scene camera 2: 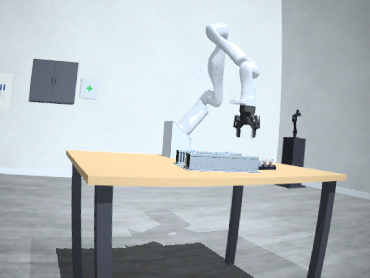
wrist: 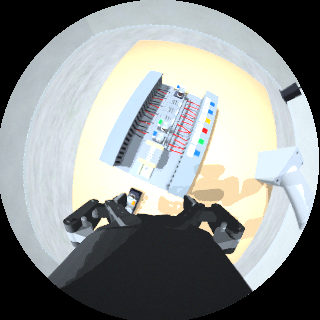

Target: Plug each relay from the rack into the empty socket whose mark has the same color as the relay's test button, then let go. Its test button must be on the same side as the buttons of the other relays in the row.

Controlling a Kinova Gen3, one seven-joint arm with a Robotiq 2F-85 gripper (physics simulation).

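Note:
My gripper is open and empty, high above the table near the rack end of the panel. The small dark rack stands past the panel's near end in the wrist view, below and beside my left finger; its relays are too small to tell button colors well. In the socket row, a relay with a blue button sits at the far end; relays with a green button and a blue button sit nearer. Sockets between them look empty. Blue, yellow, red and green marks line the right duct.
The grey panel has a tall duct on one side and a lower duct on the other, with red wires between the ducts and sockets. It stands on the wooden table. The robot's base is at the table's edge.

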